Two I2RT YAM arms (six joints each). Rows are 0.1 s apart.
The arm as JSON. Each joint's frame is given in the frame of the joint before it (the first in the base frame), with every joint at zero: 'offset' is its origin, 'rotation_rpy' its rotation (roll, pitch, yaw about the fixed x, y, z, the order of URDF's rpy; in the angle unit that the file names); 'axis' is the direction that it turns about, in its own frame. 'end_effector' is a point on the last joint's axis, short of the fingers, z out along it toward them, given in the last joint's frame.
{
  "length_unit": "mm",
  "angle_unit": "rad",
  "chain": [
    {
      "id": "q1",
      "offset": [
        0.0,
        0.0,
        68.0
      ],
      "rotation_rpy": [
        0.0,
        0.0,
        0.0
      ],
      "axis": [
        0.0,
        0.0,
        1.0
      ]
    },
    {
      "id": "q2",
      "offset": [
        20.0,
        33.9,
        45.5
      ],
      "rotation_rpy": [
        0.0,
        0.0,
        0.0
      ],
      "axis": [
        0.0,
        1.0,
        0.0
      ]
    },
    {
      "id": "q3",
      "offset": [
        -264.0,
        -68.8,
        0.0
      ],
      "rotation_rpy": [
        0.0,
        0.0,
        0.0
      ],
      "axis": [
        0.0,
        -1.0,
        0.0
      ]
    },
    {
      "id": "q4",
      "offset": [
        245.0,
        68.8,
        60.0
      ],
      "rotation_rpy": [
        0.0,
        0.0,
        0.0
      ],
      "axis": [
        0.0,
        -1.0,
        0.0
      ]
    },
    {
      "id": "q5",
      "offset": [
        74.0,
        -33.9,
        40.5
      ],
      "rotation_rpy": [
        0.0,
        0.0,
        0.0
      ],
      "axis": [
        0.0,
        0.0,
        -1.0
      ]
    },
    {
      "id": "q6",
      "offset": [
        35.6,
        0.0,
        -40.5
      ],
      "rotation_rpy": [
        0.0,
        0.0,
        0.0
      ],
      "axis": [
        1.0,
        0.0,
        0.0
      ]
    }
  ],
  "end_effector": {
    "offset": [
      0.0,
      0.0,
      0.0
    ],
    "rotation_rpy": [
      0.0,
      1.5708,
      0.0
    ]
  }
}
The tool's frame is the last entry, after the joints.
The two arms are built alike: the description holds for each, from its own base.
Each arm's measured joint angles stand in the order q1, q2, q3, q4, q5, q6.
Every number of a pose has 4 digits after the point. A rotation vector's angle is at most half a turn.
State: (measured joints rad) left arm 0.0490 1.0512 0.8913 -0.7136 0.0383 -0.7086; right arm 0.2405 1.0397 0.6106 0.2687 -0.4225 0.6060
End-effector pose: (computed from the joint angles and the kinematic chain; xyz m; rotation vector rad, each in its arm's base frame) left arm 0.2105 0.0090 0.2789 -0.8985 2.3041 -0.3359; right arm 0.2288 0.0711 0.2768 0.0040 1.8207 0.9764
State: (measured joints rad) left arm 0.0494 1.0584 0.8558 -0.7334 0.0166 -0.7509; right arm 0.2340 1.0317 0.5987 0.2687 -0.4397 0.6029
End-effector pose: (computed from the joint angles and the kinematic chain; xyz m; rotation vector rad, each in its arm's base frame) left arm 0.2074 0.0097 0.2648 -0.9808 2.3365 -0.3058; right arm 0.2269 0.0697 0.2743 -0.0051 1.8250 0.9839
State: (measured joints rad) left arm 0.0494 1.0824 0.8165 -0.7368 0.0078 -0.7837; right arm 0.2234 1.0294 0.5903 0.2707 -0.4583 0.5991
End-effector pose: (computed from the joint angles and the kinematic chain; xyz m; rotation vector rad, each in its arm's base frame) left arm 0.2070 0.0100 0.2478 -1.0492 2.3787 -0.2819; right arm 0.2263 0.0676 0.2721 -0.0121 1.8289 0.9893
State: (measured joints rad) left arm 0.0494 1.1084 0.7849 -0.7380 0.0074 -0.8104; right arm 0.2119 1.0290 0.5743 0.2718 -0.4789 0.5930
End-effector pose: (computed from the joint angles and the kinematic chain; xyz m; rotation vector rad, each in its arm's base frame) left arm 0.2068 0.0100 0.2331 -1.1058 2.4180 -0.2662; right arm 0.2255 0.0653 0.2668 -0.0181 1.8426 0.9941
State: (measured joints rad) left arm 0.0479 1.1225 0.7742 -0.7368 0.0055 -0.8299; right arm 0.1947 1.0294 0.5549 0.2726 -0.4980 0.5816
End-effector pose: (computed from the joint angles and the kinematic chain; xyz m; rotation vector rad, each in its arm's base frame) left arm 0.2073 0.0097 0.2273 -1.1383 2.4292 -0.2601; right arm 0.2248 0.0617 0.2601 -0.0207 1.8586 0.9905
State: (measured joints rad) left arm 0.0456 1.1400 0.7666 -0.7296 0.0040 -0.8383; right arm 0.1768 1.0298 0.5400 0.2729 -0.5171 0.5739
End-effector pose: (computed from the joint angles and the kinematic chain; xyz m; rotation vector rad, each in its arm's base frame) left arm 0.2090 0.0094 0.2220 -1.1538 2.4414 -0.2534; right arm 0.2243 0.0579 0.2549 -0.0203 1.8709 0.9895
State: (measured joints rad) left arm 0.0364 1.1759 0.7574 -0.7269 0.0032 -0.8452; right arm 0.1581 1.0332 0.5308 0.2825 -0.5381 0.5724
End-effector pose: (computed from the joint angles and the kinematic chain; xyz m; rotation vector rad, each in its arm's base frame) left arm 0.2118 0.0076 0.2126 -1.1691 2.4803 -0.2370; right arm 0.2247 0.0543 0.2521 -0.0192 1.8723 0.9941
